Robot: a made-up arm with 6 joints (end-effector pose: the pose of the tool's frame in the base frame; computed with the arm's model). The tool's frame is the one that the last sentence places. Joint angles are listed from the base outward.
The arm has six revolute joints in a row. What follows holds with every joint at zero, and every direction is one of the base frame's. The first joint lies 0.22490 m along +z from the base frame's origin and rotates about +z. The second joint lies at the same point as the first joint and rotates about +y. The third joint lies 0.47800 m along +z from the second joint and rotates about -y. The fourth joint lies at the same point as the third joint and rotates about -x. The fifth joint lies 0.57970 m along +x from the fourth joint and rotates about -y. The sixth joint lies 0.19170 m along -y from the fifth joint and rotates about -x. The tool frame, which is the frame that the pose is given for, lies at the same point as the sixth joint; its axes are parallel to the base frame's.
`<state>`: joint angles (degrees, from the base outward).
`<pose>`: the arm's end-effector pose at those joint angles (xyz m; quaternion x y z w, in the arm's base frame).
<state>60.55 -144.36 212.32 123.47 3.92 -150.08</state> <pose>0.0601 0.3215 -0.0375 0.1724 0.1621 0.5042 0.8305</pose>
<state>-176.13 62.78 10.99 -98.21 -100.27 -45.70</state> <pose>-0.6313 -0.0701 -0.1293 0.7291 -0.6723 0.1233 0.0351</pose>
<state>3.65 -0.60 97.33 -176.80 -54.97 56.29</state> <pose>-0.0864 0.1863 1.2785 0.2090 -0.4610 0.8559 0.1062</pose>
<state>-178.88 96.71 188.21 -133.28 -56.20 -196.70</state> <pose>-0.5964 -0.1431 0.7522 -0.8932 0.3280 -0.3074 0.0121</pose>
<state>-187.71 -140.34 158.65 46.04 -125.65 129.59</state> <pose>-0.0779 0.1448 -0.5833 0.5854 0.0531 0.2711 0.7623</pose>
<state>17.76 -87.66 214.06 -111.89 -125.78 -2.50</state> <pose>-0.3305 -0.0308 -0.3422 -0.5921 -0.6690 -0.4372 0.1036</pose>
